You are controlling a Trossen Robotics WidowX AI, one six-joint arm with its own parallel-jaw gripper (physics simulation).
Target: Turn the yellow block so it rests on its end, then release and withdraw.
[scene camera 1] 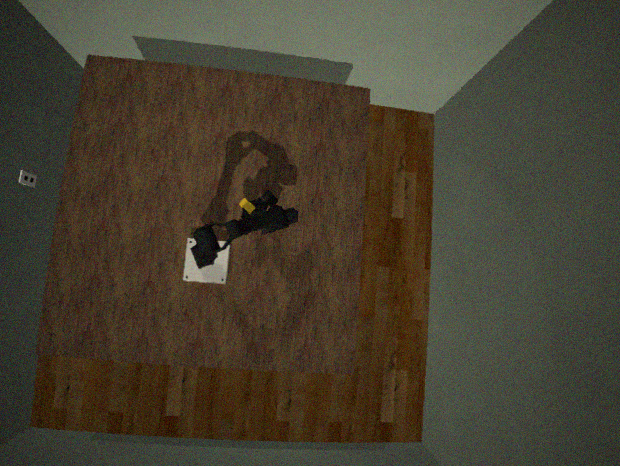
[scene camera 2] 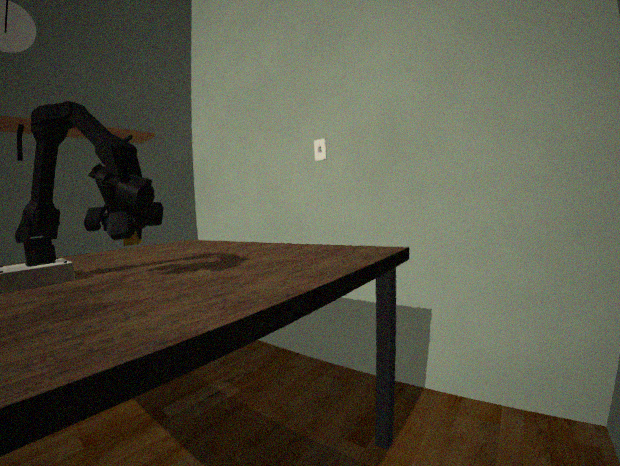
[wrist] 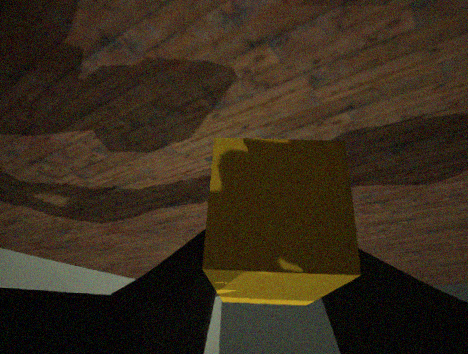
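Observation:
The yellow block [scene camera 1: 246,204] [scene camera 2: 131,239] [wrist: 282,207] is held in my gripper [scene camera 1: 252,209] [scene camera 2: 131,235] [wrist: 267,241], which is shut on it. In the wrist view a black finger presses on each side of the block, near its lower part. A broad shaded face and a narrower bright face of the block show there. In scene camera 2 the block hangs below the gripper, raised above the wooden table [scene camera 1: 150,125] [scene camera 2: 210,300] [wrist: 310,65]. The gripper body hides much of the block in that view.
The arm stands on a white base plate [scene camera 1: 204,276] [scene camera 2: 50,276] on the table, and its shadow falls across the table top. The table edge [scene camera 2: 280,311] and a table leg [scene camera 2: 385,350] show in scene camera 2. An orange-brown shelf [scene camera 2: 144,135] is on the wall behind the arm.

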